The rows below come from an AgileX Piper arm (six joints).
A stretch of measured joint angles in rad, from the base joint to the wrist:
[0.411, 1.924, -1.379, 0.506, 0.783, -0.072]
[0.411, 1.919, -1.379, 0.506, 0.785, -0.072]
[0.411, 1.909, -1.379, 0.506, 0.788, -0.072]
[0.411, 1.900, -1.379, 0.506, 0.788, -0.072]
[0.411, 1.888, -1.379, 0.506, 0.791, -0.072]
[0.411, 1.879, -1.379, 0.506, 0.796, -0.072]
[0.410, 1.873, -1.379, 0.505, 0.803, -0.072]
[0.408, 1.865, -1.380, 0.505, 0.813, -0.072]
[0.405, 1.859, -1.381, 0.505, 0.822, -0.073]
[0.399, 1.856, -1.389, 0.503, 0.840, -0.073]
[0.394, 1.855, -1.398, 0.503, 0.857, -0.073]
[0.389, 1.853, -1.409, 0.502, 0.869, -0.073]
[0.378, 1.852, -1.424, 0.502, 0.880, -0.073]
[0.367, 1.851, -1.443, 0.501, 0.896, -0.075]
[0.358, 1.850, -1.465, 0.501, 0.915, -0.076]
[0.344, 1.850, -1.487, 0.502, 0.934, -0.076]
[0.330, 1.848, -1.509, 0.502, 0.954, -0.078]
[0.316, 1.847, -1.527, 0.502, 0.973, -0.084]
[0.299, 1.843, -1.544, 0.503, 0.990, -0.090]
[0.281, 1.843, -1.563, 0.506, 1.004, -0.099]
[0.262, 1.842, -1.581, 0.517, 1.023, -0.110]
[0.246, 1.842, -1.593, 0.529, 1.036, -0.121]
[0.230, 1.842, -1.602, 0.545, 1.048, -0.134]
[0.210, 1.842, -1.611, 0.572, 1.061, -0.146]
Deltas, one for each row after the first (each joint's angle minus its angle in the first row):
[0.000, -0.005, 0.000, 0.000, 0.002, 0.000]
[0.000, -0.015, 0.000, 0.000, 0.005, 0.000]
[0.000, -0.024, 0.000, 0.000, 0.005, 0.000]
[0.000, -0.036, 0.000, 0.000, 0.008, 0.000]
[0.000, -0.045, 0.000, 0.000, 0.013, 0.000]
[-0.001, -0.051, 0.000, -0.001, 0.020, 0.000]
[-0.003, -0.059, -0.001, -0.001, 0.030, 0.000]
[-0.006, -0.065, -0.002, -0.001, 0.039, -0.001]
[-0.012, -0.068, -0.010, -0.003, 0.057, -0.001]
[-0.017, -0.069, -0.019, -0.003, 0.074, -0.001]
[-0.022, -0.071, -0.030, -0.004, 0.086, -0.001]
[-0.033, -0.072, -0.045, -0.004, 0.097, -0.001]
[-0.044, -0.073, -0.064, -0.005, 0.113, -0.003]
[-0.053, -0.074, -0.086, -0.005, 0.132, -0.004]
[-0.067, -0.074, -0.108, -0.004, 0.151, -0.004]
[-0.081, -0.076, -0.130, -0.004, 0.171, -0.006]
[-0.095, -0.077, -0.148, -0.004, 0.190, -0.012]
[-0.112, -0.081, -0.165, -0.003, 0.207, -0.018]
[-0.130, -0.081, -0.184, 0.000, 0.221, -0.027]
[-0.149, -0.082, -0.202, 0.011, 0.240, -0.038]
[-0.165, -0.082, -0.214, 0.023, 0.253, -0.049]
[-0.181, -0.082, -0.223, 0.039, 0.265, -0.062]
[-0.201, -0.082, -0.232, 0.066, 0.278, -0.074]

